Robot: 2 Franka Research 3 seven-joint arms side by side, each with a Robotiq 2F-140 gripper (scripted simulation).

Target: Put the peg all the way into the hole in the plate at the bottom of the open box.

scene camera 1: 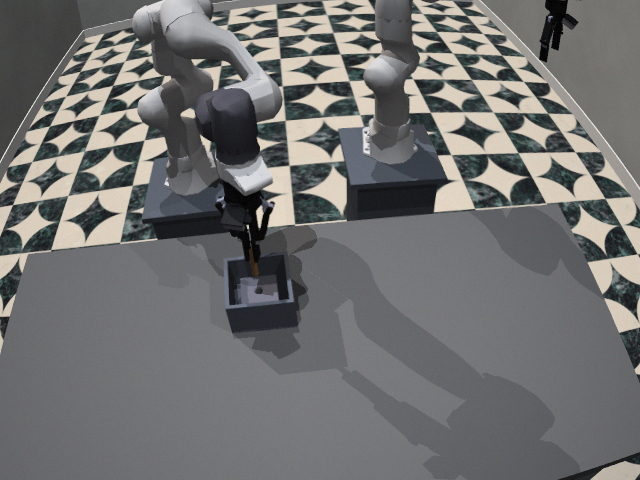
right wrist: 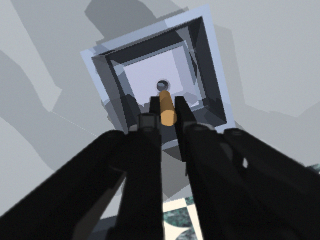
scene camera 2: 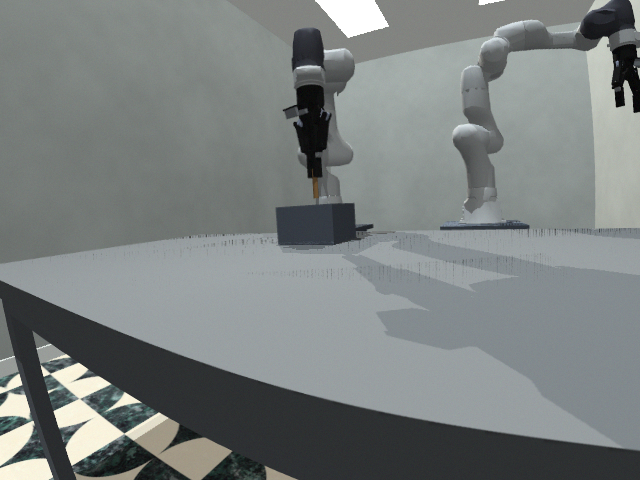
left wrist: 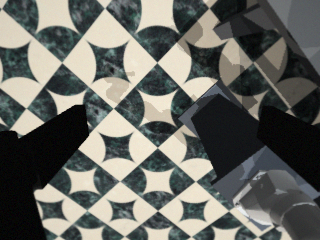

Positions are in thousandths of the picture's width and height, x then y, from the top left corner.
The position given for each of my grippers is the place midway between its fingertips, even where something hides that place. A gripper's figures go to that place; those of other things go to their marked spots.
My right gripper (scene camera 1: 396, 536) is 1.31 m from the lens. A dark blue-grey box (scene camera 1: 437, 655): 1.34 m from the lens. A pale plate (scene camera 1: 410, 601) is 1.40 m from the lens.
